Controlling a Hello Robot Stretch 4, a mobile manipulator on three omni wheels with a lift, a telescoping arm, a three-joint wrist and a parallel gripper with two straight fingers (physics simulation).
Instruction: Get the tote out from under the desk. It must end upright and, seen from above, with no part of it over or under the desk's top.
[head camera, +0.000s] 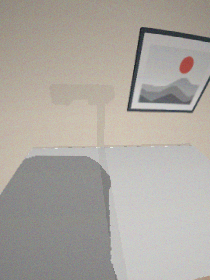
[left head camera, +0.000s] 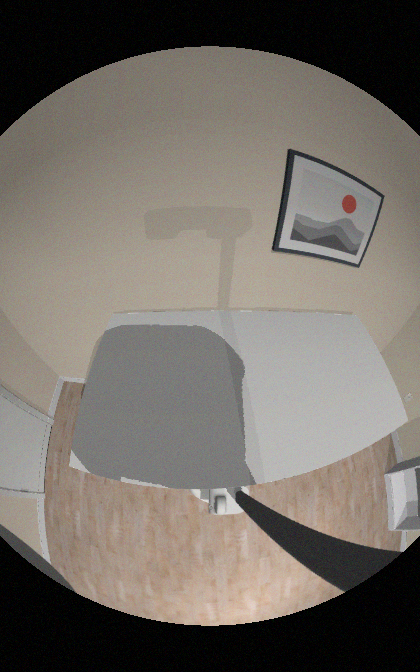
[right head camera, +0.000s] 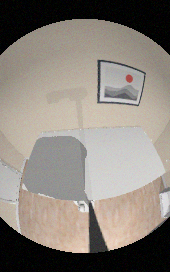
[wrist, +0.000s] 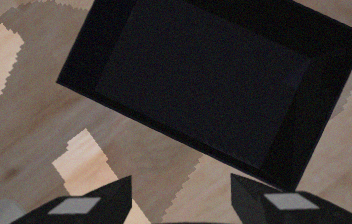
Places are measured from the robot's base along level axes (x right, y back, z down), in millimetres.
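Pixels of known places: gripper, fingertip midpoint: (wrist: 181, 189).
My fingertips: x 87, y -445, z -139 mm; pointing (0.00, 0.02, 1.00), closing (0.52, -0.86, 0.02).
Behind a point stands the place of what it marks.
The dark, open-topped tote (wrist: 200, 85) @(x 13, y -528, z 25 mm) stands upright on the wood floor in the wrist view. It lies turned at an angle, and its upper part runs out of the frame. My gripper (wrist: 181, 189) @(x 87, y -445, z -139 mm) is open, with nothing between its two fingers. The fingers stand at the bottom of the wrist view, and the right fingertip appears close to the tote's lowest corner; the height between them is hard to tell. The desk's pale top (head camera: 160, 210) @(x 321, y -282, z -923 mm) (left head camera: 320, 390) (right head camera: 120, 160) @(x 377, y -341, z -922 mm) fills the middle of the head views and hides the tote and the gripper there.
A framed picture (head camera: 167, 72) @(x 397, y -828, z -1504 mm) (left head camera: 327, 210) (right head camera: 121, 84) @(x 429, y -830, z -1464 mm) hangs on the wall behind the desk. A pale open box (left head camera: 400, 500) stands on the floor at the right. A white panel (left head camera: 22, 450) is at the left wall. My dark mast (left head camera: 310, 540) (right head camera: 95, 230) @(x 100, y 54, z -1265 mm) crosses the lower head views.
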